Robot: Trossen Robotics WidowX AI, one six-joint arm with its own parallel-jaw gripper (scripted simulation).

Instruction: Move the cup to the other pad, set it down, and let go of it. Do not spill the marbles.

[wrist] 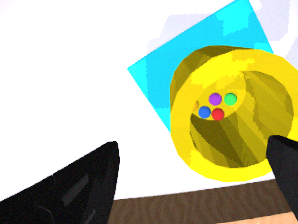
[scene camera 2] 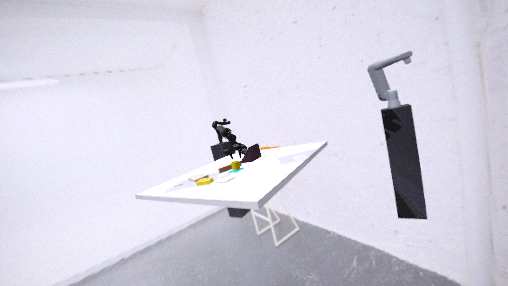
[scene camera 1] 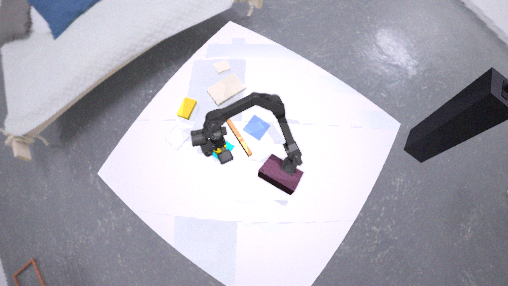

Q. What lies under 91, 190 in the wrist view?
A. My gripper.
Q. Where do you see a yellow cup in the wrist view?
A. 233, 149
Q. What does my gripper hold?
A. Nothing.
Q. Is my gripper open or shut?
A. Open.
